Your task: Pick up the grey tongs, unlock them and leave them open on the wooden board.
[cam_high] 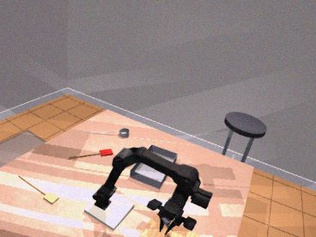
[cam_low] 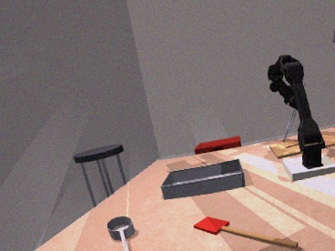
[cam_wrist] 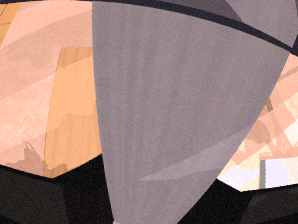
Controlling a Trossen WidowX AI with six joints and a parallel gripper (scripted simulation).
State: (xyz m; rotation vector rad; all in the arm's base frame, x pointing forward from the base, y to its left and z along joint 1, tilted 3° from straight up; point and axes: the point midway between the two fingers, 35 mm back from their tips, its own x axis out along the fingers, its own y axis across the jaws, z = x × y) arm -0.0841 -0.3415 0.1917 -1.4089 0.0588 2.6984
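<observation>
The wooden board is 10 mm ahead of my gripper tip, 10 mm to the right of it and 170 mm below it. Round my gripper tip: roasting tin 530 mm ahead, 240 mm to the left, 150 mm below.
</observation>
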